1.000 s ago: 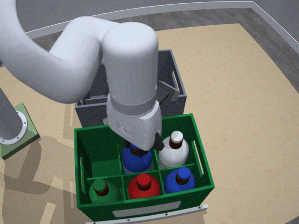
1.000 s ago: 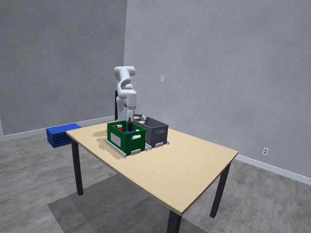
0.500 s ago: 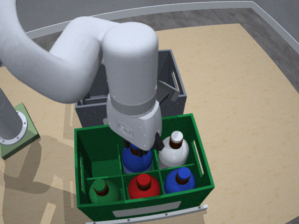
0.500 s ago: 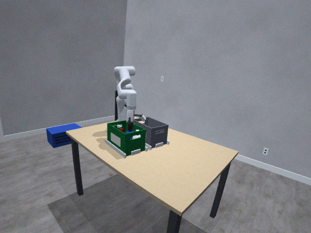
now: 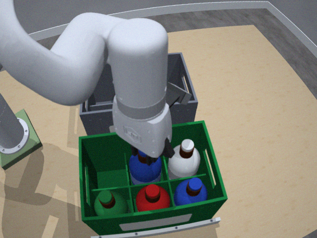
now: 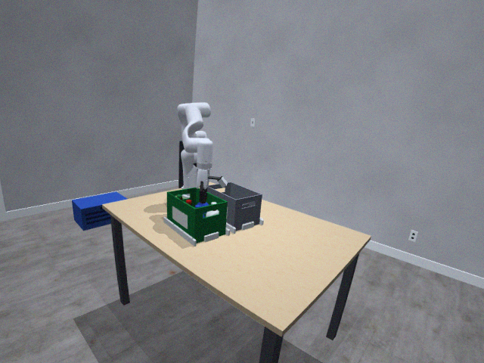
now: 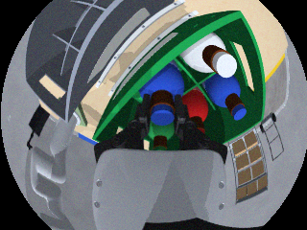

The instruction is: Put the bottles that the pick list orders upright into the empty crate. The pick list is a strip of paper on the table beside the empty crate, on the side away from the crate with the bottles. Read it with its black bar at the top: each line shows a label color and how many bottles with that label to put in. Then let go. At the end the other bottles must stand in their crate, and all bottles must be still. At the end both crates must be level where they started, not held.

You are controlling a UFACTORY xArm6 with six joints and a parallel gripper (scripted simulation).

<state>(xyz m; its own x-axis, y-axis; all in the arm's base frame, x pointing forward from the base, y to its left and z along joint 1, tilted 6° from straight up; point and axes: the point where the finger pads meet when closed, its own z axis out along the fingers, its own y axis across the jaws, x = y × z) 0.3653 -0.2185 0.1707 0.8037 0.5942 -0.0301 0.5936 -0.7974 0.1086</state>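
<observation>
The green crate is 10 mm behind my hand, 40 mm to the right of it and 80 mm below it. The rest, counted from my hand: red-label bottle (10 mm behind, 90 mm to the right, 80 mm below); white-label bottle (90 mm ahead, 10 mm to the right, 80 mm below); green bottle (100 mm behind, 70 mm to the right, 80 mm below).
</observation>
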